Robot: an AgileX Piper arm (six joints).
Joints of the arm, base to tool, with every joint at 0 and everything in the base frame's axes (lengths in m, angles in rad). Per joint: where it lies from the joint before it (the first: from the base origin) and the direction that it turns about. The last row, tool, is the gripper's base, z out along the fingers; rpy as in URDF.
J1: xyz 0 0 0.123 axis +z
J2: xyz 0 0 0 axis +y
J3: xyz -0.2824 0 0.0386 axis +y
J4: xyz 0.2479 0 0.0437 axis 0.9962 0 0.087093
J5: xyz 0 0 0 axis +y
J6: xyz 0.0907 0 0.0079 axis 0.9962 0 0.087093
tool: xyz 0 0 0 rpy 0 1.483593 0
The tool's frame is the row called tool.
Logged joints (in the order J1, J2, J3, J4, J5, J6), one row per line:
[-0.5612, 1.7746, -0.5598, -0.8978, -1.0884, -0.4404]
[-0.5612, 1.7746, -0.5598, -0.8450, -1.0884, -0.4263]
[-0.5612, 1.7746, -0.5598, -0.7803, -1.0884, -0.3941]
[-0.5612, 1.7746, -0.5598, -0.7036, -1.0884, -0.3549]
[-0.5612, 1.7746, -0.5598, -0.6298, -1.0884, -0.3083]
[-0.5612, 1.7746, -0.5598, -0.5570, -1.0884, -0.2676]
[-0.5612, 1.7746, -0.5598, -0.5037, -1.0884, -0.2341]
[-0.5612, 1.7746, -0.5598, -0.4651, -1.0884, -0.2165]
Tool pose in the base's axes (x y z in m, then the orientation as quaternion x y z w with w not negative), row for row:
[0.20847, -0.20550, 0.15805, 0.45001, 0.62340, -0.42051, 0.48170]
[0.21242, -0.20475, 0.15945, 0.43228, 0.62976, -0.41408, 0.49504]
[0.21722, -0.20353, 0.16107, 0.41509, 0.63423, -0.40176, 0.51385]
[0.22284, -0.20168, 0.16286, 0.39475, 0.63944, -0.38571, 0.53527]
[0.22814, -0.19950, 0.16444, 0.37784, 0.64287, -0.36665, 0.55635]
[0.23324, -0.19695, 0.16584, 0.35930, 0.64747, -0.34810, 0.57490]
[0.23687, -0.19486, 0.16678, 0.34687, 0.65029, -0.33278, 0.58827]
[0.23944, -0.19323, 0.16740, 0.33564, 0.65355, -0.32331, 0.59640]
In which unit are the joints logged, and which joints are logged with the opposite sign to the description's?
The joints are logged in radians. Opposite sign: J4.
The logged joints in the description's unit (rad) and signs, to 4 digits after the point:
[-0.5612, 1.7746, -0.5598, 0.8978, -1.0884, -0.4404]
[-0.5612, 1.7746, -0.5598, 0.8450, -1.0884, -0.4263]
[-0.5612, 1.7746, -0.5598, 0.7803, -1.0884, -0.3941]
[-0.5612, 1.7746, -0.5598, 0.7036, -1.0884, -0.3549]
[-0.5612, 1.7746, -0.5598, 0.6298, -1.0884, -0.3083]
[-0.5612, 1.7746, -0.5598, 0.5570, -1.0884, -0.2676]
[-0.5612, 1.7746, -0.5598, 0.5037, -1.0884, -0.2341]
[-0.5612, 1.7746, -0.5598, 0.4651, -1.0884, -0.2165]

